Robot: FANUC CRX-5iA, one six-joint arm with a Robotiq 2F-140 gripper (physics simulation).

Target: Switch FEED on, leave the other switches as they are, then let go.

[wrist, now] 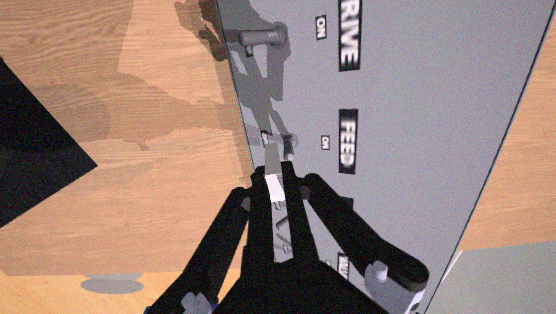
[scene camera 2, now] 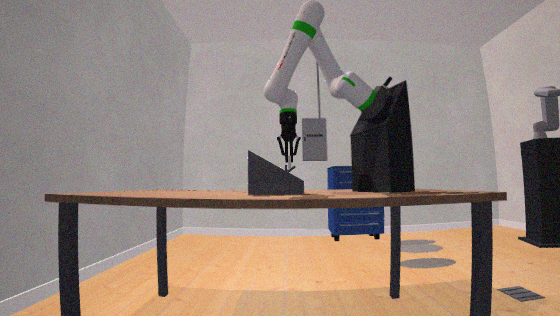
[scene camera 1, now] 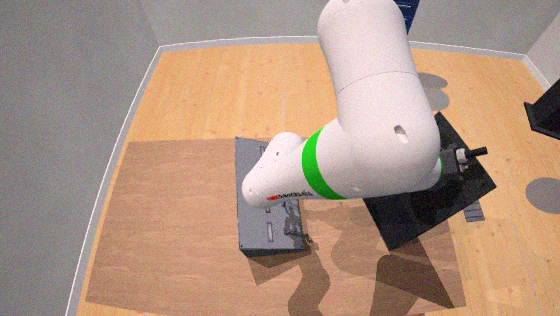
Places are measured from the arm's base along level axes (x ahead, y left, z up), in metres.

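Pixels of known places: gripper, between the fingertips: [wrist: 273, 154] [scene camera 1: 288, 201]; arm's base, origin of its link: [scene camera 2: 375, 108].
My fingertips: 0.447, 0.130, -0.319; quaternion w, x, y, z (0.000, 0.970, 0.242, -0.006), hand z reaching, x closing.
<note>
For each thing: its top centre in the pictures, then the offset to it from my fingertips, as dx, dy, dz.
- FEED label, centre of its top: [wrist: 349, 145] +0.077, +0.042, +0.016
- FEED lever, centre of its top: [wrist: 290, 158] +0.015, +0.012, +0.024
- DRIVE lever, centre of its top: [wrist: 259, 35] -0.048, +0.114, +0.011
The grey sloped switch panel [scene camera 1: 252, 230] [scene camera 2: 270, 181] [wrist: 430, 110] stands on the table. In the wrist view the FEED label [wrist: 348, 141] is readable, and the FEED lever [wrist: 288, 148] stands between its OFF and ON labels, leaning clearly to neither. My gripper [scene camera 2: 288, 166] [wrist: 273, 154] is shut and empty, with its tips low over the panel on the OFF side, close beside the FEED lever. Whether they touch cannot be told. The DRIVE lever [wrist: 261, 36] points to the OFF side. Other levers show partly between the fingers. The arm hides the gripper in scene camera 1.
The wooden table [scene camera 1: 165, 215] [scene camera 2: 150, 200] [wrist: 170, 230] carries the panel and the black robot pedestal [scene camera 1: 387, 220] [scene camera 2: 382, 150] [wrist: 40, 150], which stands to the panel's right in the scene views. A blue drawer cabinet [scene camera 2: 355, 220] and a grey wall box [scene camera 2: 315, 147] are behind.
</note>
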